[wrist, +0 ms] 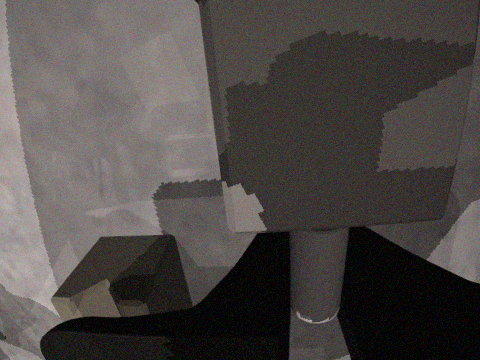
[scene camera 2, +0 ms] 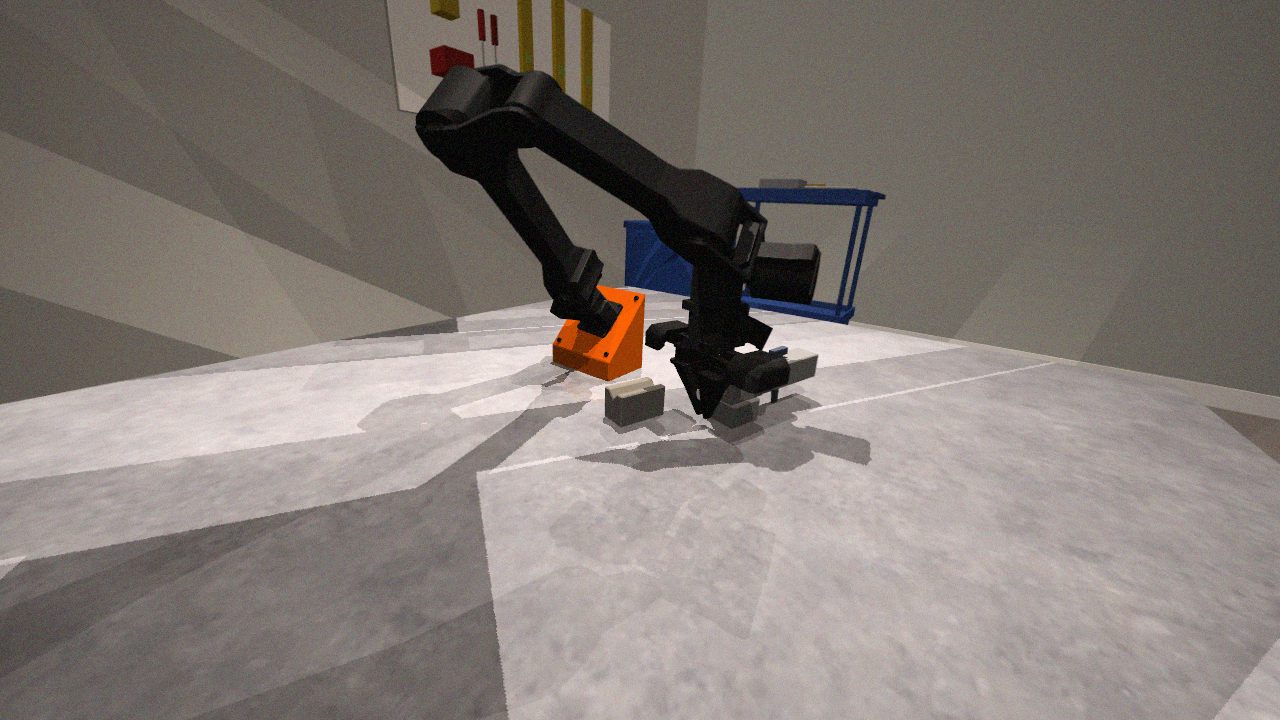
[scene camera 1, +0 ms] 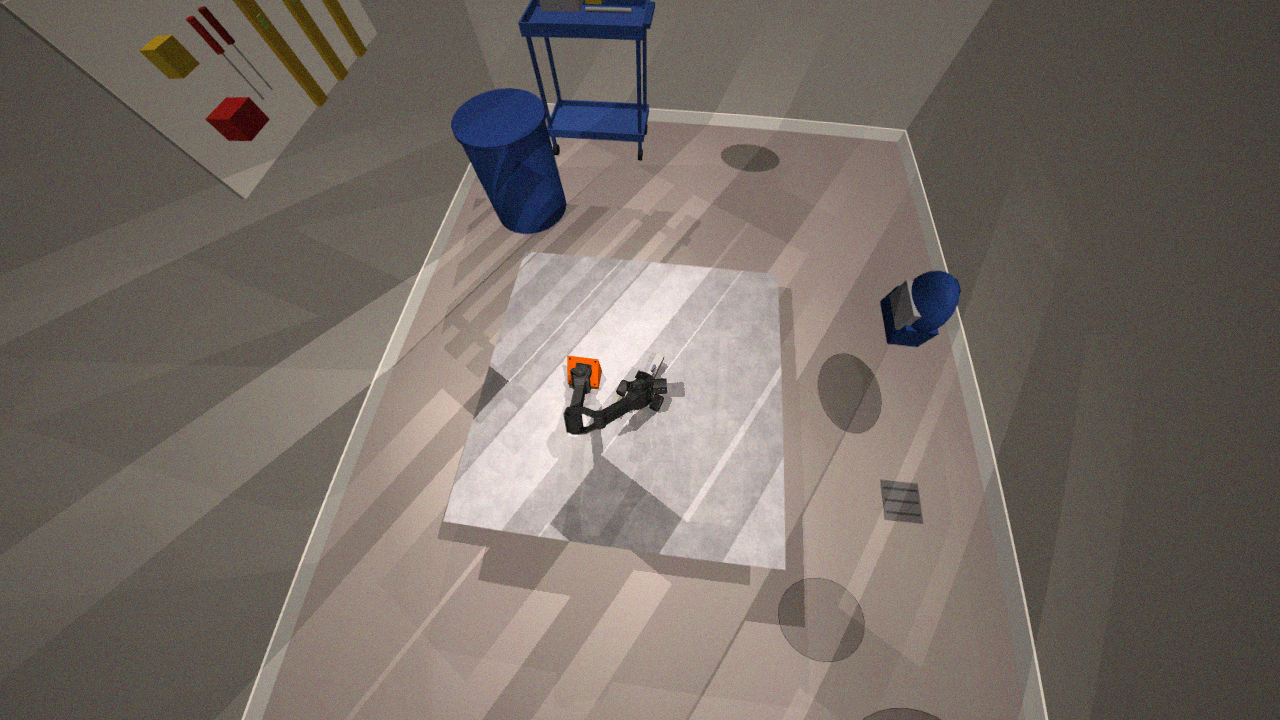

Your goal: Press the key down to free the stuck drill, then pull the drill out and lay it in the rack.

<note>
My gripper (scene camera 2: 703, 416) holds a drill (wrist: 318, 256). I also see a rack (wrist: 120, 276).
My gripper also shows in the wrist view (wrist: 299, 215).
</note>
